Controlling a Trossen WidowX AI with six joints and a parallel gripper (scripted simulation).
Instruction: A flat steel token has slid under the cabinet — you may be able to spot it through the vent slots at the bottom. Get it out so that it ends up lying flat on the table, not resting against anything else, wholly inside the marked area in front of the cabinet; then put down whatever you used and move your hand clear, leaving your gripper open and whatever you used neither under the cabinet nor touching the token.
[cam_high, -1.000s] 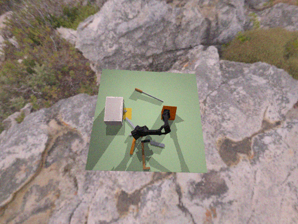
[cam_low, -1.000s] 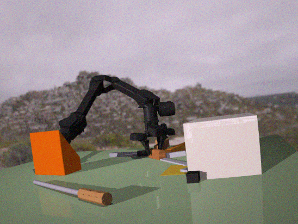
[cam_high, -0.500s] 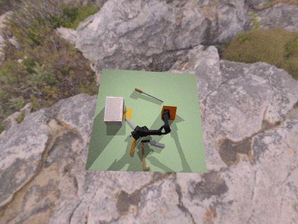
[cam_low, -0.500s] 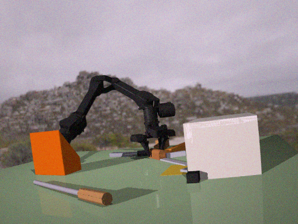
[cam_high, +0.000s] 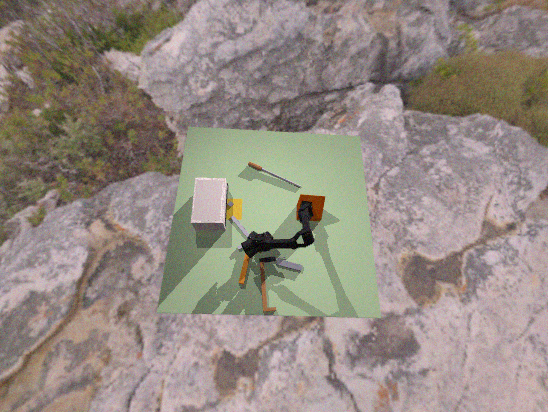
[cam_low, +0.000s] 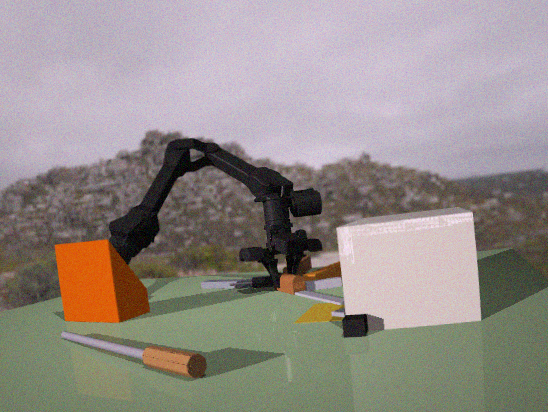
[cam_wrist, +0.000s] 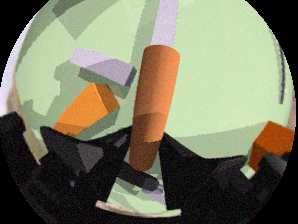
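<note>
My gripper tip is now 7 cm short of the orange bar, 12 cm to the right of it and 1 cm below it. Also, from my gripper tip: grey token: 22 cm ahead, 28 cm to the right; grey bar: 20 cm behind, 9 cm to the left.
</note>
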